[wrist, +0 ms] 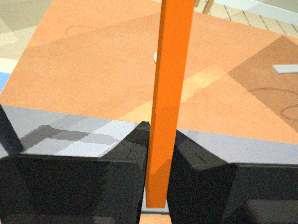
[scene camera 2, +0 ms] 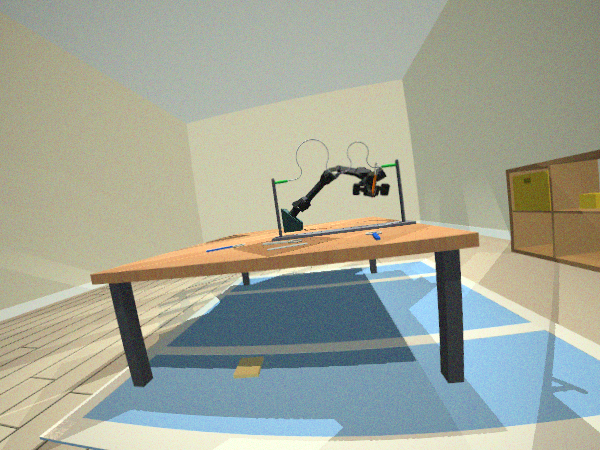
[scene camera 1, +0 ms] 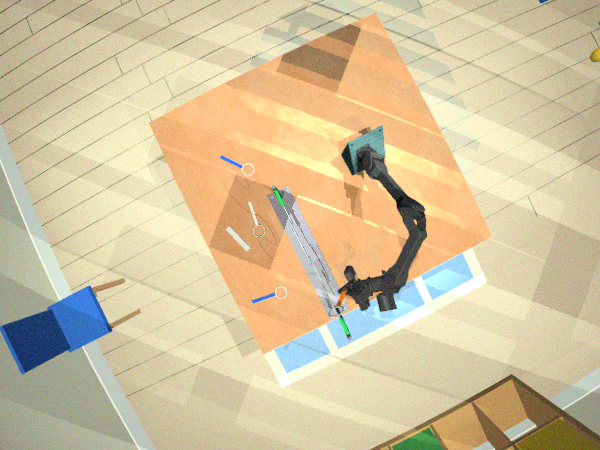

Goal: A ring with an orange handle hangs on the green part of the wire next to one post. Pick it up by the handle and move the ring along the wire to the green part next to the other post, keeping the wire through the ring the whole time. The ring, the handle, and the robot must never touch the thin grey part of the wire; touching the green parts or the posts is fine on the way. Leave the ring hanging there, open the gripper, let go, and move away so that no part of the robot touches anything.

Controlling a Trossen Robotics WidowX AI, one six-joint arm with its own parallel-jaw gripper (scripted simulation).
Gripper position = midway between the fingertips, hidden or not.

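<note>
You'd find my gripper (scene camera 1: 338, 291) there, and the wrist view has my gripper (wrist: 153, 129) in it too.
</note>
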